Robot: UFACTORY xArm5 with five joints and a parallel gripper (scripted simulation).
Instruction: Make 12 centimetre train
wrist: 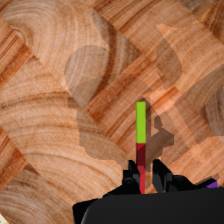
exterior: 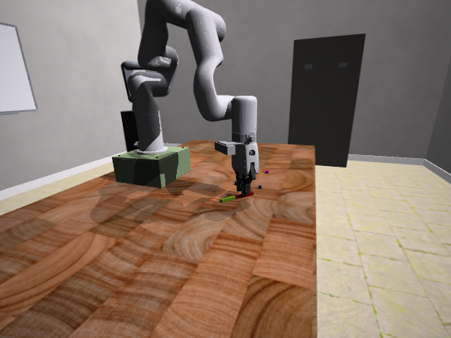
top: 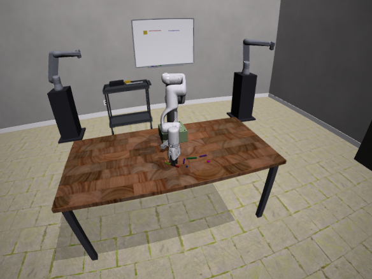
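Now: hand 3 cm above the red rod. The rest, counted from my hand: green rod 5 cm behind, 15 cm to the left, 3 cm below; small blue rod 4 cm ahead, 9 cm to the left, 3 cm below; lime rod 4 cm behind, 4 cm to the right, 3 cm below.
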